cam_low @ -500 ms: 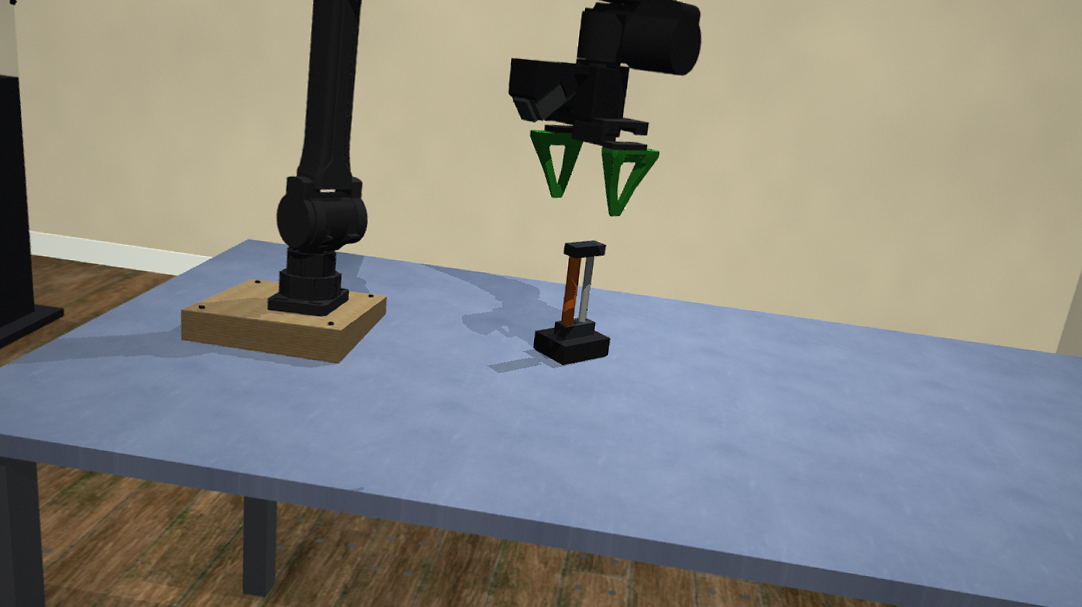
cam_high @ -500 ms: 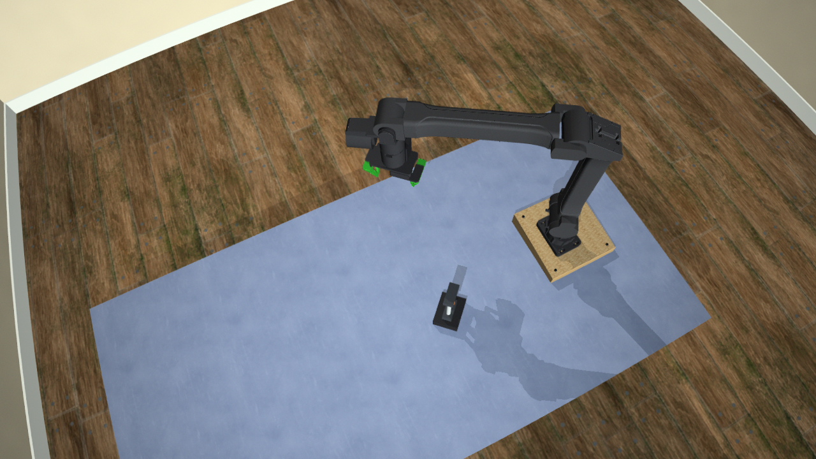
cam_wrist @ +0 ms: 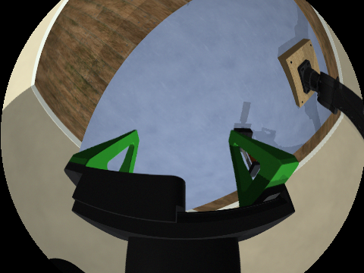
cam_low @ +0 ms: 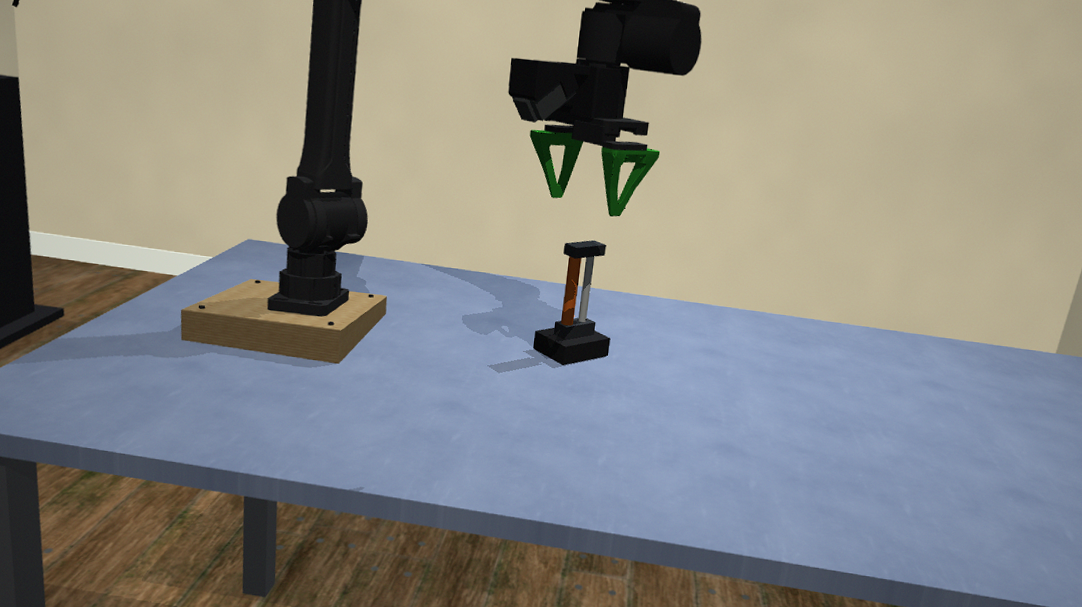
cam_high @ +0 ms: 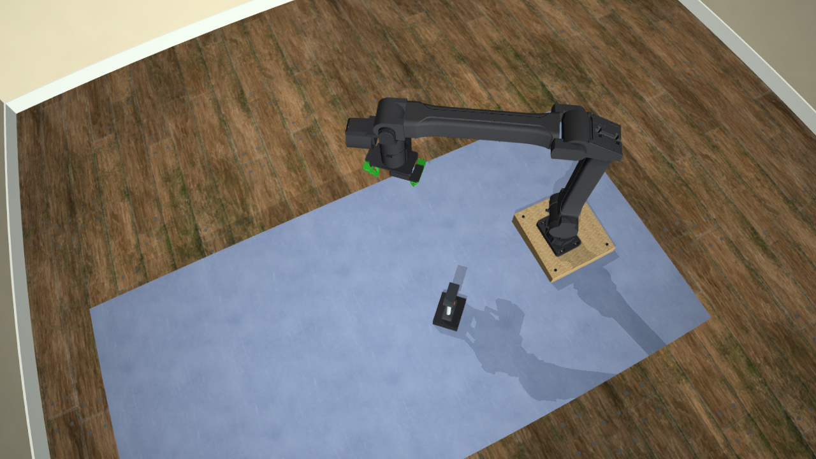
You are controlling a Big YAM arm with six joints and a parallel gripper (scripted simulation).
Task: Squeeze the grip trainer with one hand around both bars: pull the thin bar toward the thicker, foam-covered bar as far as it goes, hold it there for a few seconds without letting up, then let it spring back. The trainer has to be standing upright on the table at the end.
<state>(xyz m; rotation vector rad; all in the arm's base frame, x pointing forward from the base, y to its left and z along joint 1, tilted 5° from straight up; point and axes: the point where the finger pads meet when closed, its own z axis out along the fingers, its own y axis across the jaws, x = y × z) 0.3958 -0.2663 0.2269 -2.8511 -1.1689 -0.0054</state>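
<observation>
Right now my hand is 310 mm to the right of the thin grey bar, 190 mm above it and 10 mm short of it. Round my hand: grip trainer (300 mm to the left, 200 mm below).
</observation>
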